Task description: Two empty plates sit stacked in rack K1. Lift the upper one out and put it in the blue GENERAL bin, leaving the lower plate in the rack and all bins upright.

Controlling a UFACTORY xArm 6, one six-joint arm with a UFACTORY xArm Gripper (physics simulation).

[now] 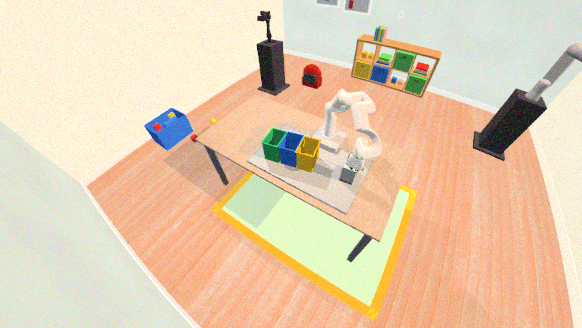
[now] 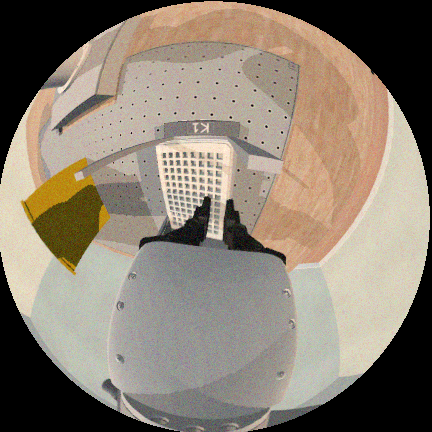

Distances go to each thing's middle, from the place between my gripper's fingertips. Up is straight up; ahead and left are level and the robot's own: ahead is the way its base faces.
My hand is 60 mm short of the yellow bin (image 2: 66,214), 340 mm to the left of it and 30 mm below it.
